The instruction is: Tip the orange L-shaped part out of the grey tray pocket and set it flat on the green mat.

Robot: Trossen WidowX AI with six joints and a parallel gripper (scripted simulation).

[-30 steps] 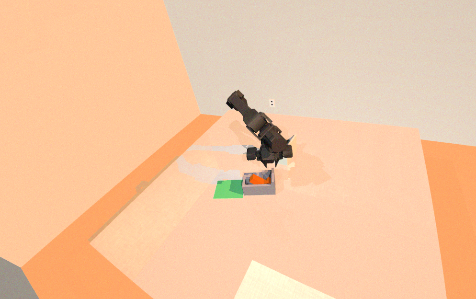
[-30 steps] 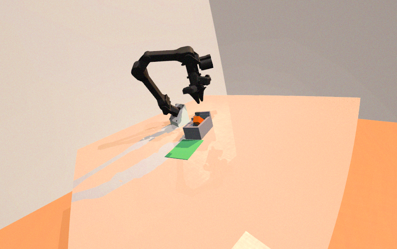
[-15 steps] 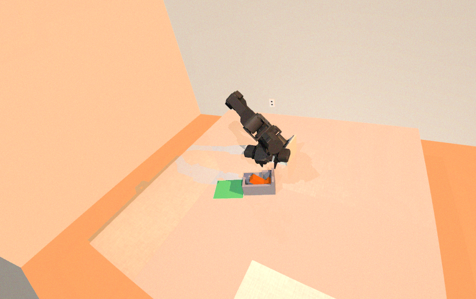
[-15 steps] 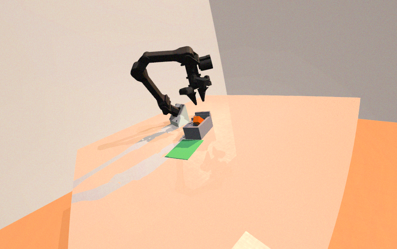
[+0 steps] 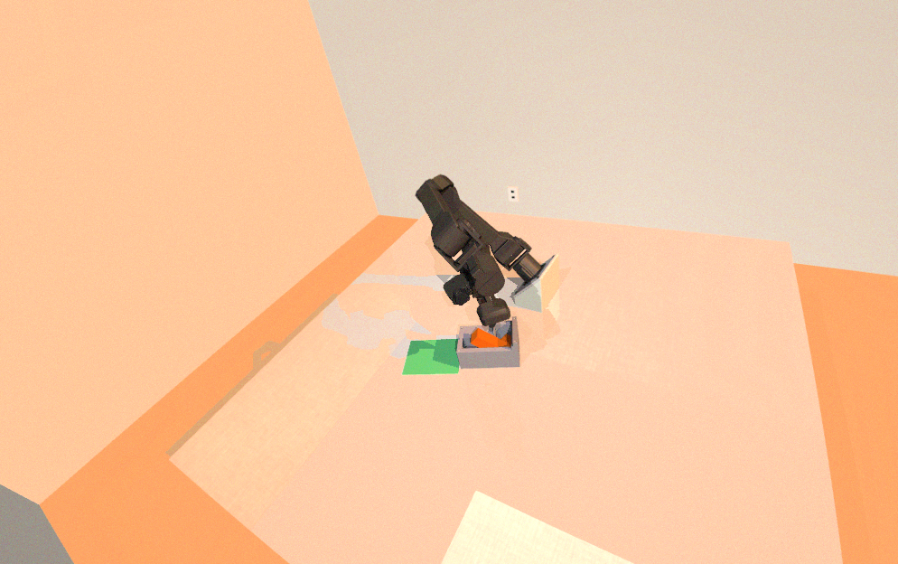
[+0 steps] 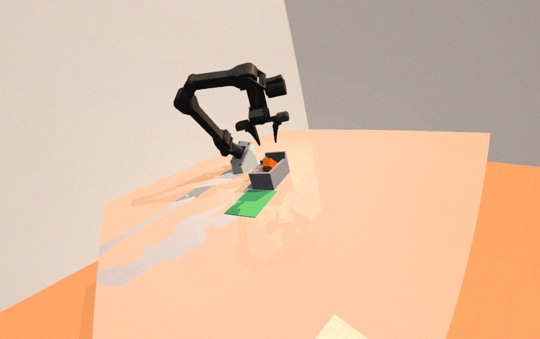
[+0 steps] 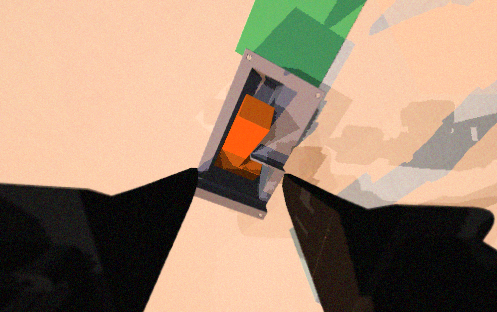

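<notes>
Now: the orange L-shaped part 2 cm behind my gripper tip, 1 cm to the left of it and 10 cm below it. Also, from my gripper tip: green mat: 6 cm ahead, 16 cm to the right, 16 cm below.
</notes>
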